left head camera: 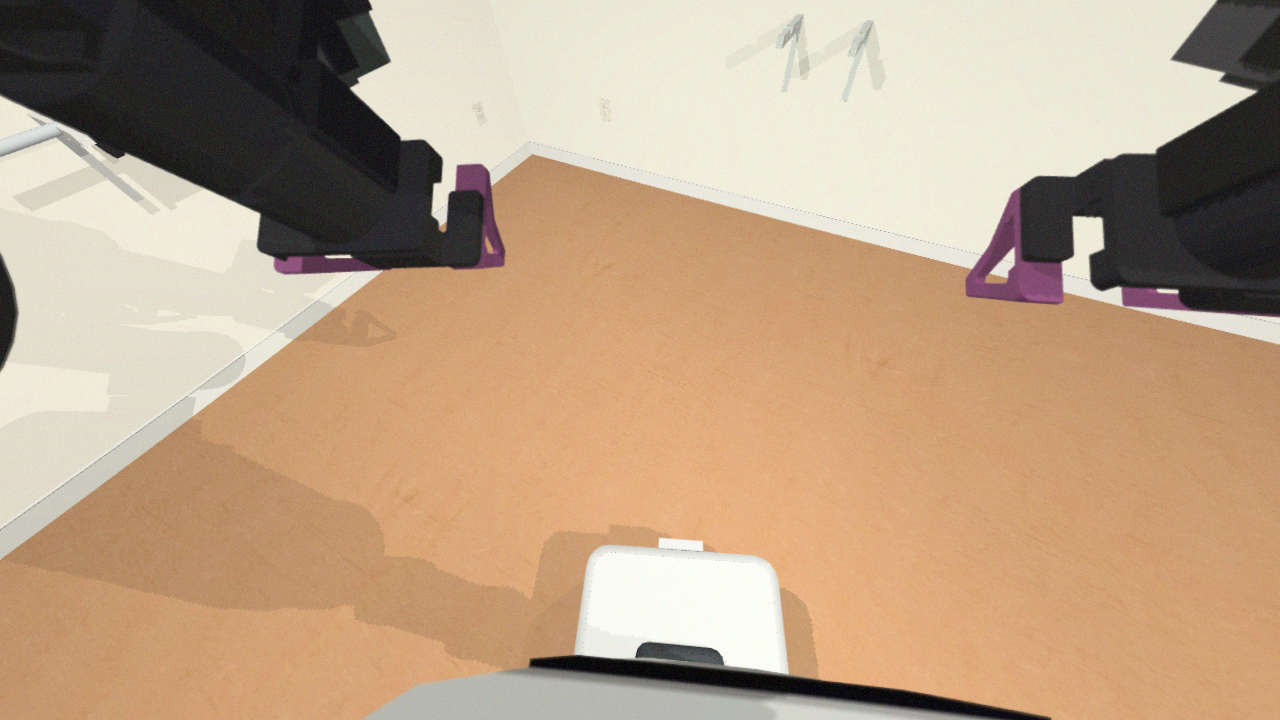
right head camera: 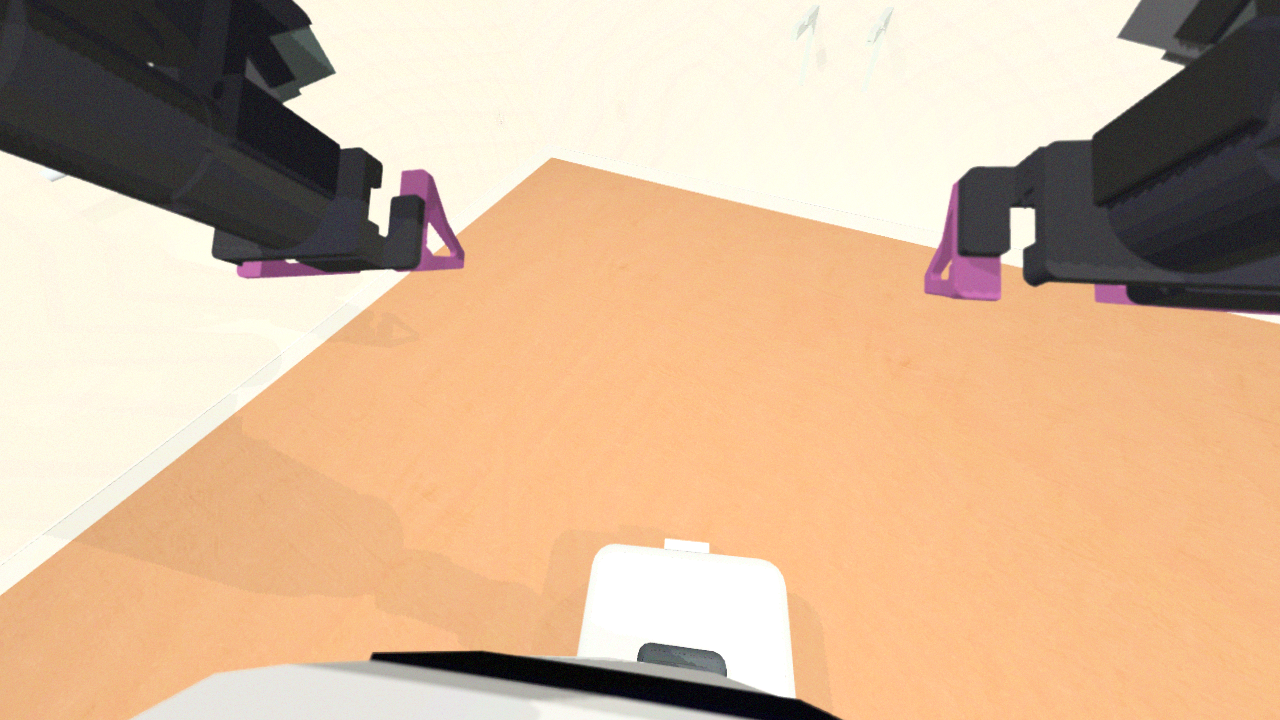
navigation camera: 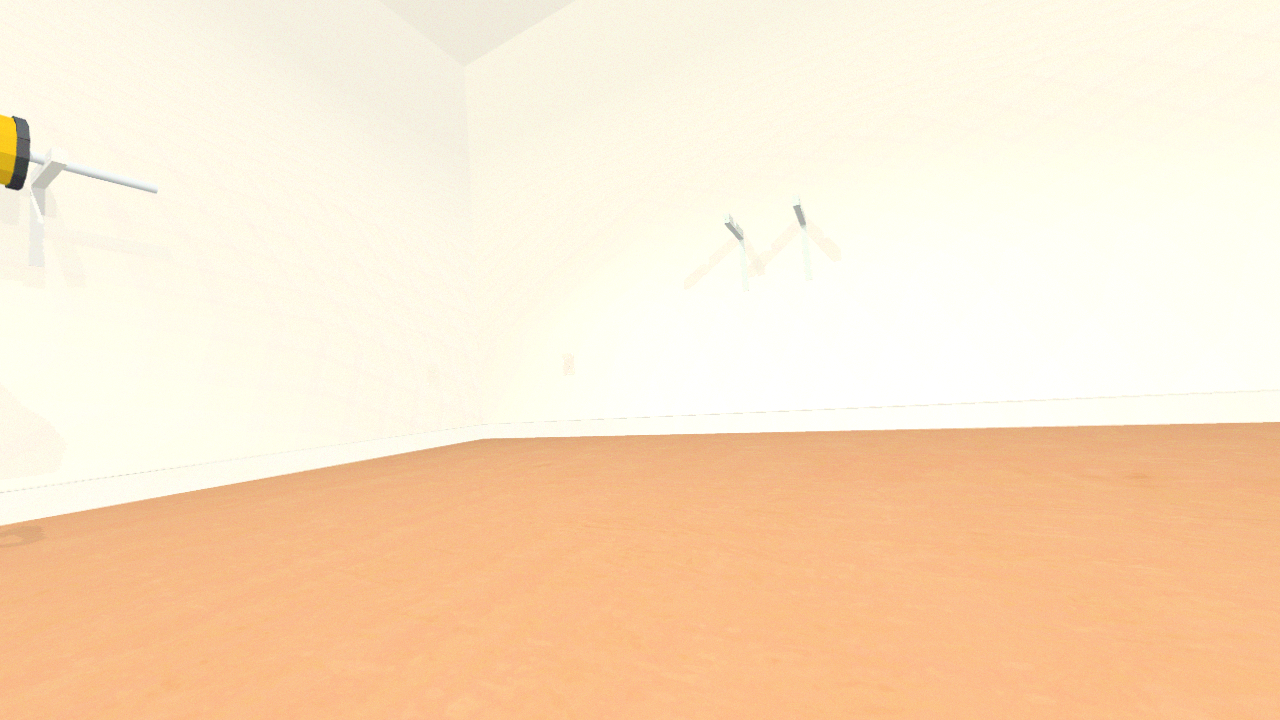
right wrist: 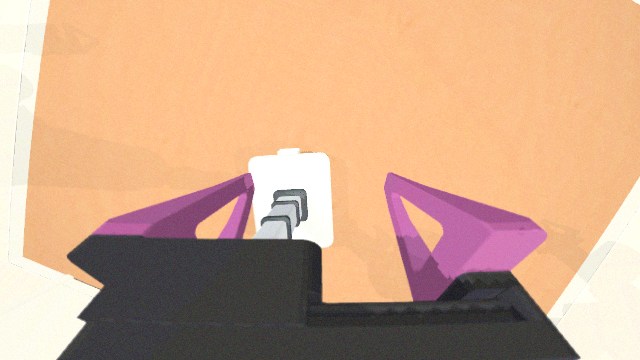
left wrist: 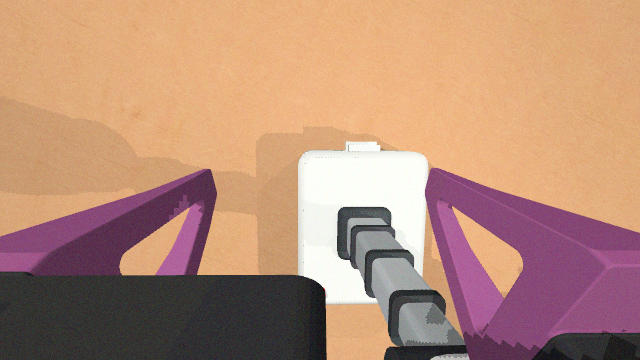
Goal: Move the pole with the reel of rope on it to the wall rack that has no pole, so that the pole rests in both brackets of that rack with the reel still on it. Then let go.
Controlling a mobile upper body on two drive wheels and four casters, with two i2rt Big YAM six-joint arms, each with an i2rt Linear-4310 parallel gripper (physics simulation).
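Places are measured from the left arm's base along level axes (x left, y ahead, z down), in millimetres.
Pixels of known places: left gripper, fingertip midpoint: (left head camera: 446,260) (right head camera: 410,263) (left wrist: 320,180); right gripper, fingertip midpoint: (left head camera: 1043,291) (right head camera: 1008,288) (right wrist: 319,180).
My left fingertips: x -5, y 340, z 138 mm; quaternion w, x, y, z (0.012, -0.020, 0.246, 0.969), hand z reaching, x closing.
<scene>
Behind a point stands the place of what it marks.
The pole (left head camera: 28,141) {x 1553, y 1095, z 419 mm} (navigation camera: 116,180) {x 1364, y 1511, z 427 mm} shows at the far left, on the left wall. The reel (navigation camera: 8,152) {x 1380, y 1312, z 455 mm}, yellow with a black flange, is on it, cut off by the navigation view's edge. The pole lies on a bracket (navigation camera: 49,170) {x 1413, y 1404, z 449 mm}; the other bracket is out of view. The rack with no pole has a left bracket (left head camera: 788,40) {x -589, y 2067, z 535 mm} (right head camera: 805,25) {x -598, y 2102, z 525 mm} (navigation camera: 734,227) {x -591, y 2076, z 538 mm} and a right bracket (left head camera: 861,40) {x -817, y 1931, z 504 mm} (right head camera: 879,26) {x -818, y 1941, z 501 mm} (navigation camera: 800,214) {x -836, y 1993, z 541 mm} on the far wall. My left gripper (left wrist: 320,180) {x -5, y 340, z 138 mm} and right gripper (right wrist: 319,176) {x -450, y 322, z 145 mm} are open and empty, over the floor, away from the pole.
The white base (left head camera: 680,600) {x -226, y 198, z 1150 mm} (right head camera: 687,600) {x -234, y 202, z 1150 mm} (left wrist: 320,185) {x -52, y 190, z 1150 mm} (right wrist: 320,200) {x -415, y 21, z 1150 mm} is below, with a grey segmented column (left wrist: 395,275) {x -206, y 50, z 656 mm} on it. The left and far walls meet at a corner beyond the brown floor (left head camera: 716,402) {x -368, y 937, z 1410 mm} (navigation camera: 626,582) {x -165, y 857, z 1410 mm}. A small wall plate (left head camera: 605,109) {x 265, y 2645, z 1009 mm} (navigation camera: 568,364) {x 269, y 2646, z 1014 mm} is near the corner.
</scene>
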